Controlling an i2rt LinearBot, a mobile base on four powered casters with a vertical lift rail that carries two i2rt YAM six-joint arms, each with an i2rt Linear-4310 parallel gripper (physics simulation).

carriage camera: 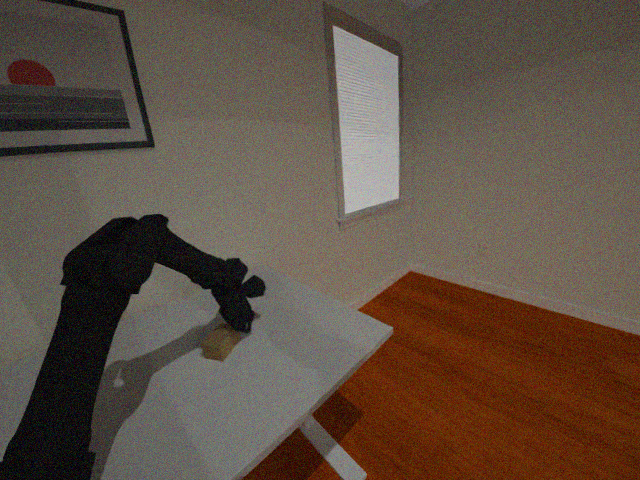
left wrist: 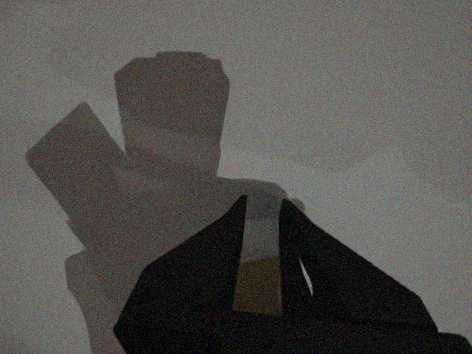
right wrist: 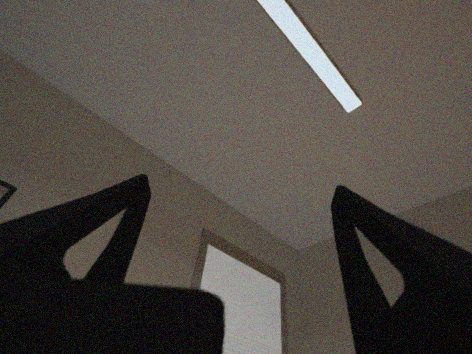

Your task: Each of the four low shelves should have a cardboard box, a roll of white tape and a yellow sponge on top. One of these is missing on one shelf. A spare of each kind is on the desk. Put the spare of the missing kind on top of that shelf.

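Places are measured from the left arm's base along level axes (x ahead, y left, z up), in millimetres.
Pixels of known places: left gripper, between the fingertips: [carriage camera: 246, 329] [left wrist: 263, 206]; right gripper, between the fingertips: [right wrist: 239, 189].
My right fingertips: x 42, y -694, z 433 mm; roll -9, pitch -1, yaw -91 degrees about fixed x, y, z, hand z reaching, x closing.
For each thing: its top centre in the pictures, then the offset to it from my right fingertips. "spot": a spot on its surface instead. Level surfaces: height alone.
- small cardboard box, centre of its top: [carriage camera: 219, 334] 381 mm ahead, 692 mm left, 442 mm down
- white desk, height of its surface: 492 mm down
- orange wooden floor, height of its surface: 1211 mm down
- window with a blind, a spot on its surface: [carriage camera: 370, 118] spot: 1702 mm ahead, 4 mm right, 298 mm up
A small cardboard box [carriage camera: 221, 345] lies on the white desk [carriage camera: 258, 392]. My left gripper [carriage camera: 242, 325] points down at the box's far right end, low over the desk. In the left wrist view the left gripper's fingers [left wrist: 263, 198] stand close together with only a narrow gap. A strip of the brown box [left wrist: 258, 285] shows through that gap near the finger bases, with the desk top beyond it. My right gripper [right wrist: 239, 189] is wide open and empty, pointing up at the ceiling. No shelf, tape roll or sponge is in view.
The desk's right edge [carriage camera: 356, 361] drops to an orange wooden floor [carriage camera: 490, 382], and a white desk leg [carriage camera: 330, 449] stands below it. A window with a blind [carriage camera: 370, 118] and a framed picture [carriage camera: 67, 82] hang on the wall behind.
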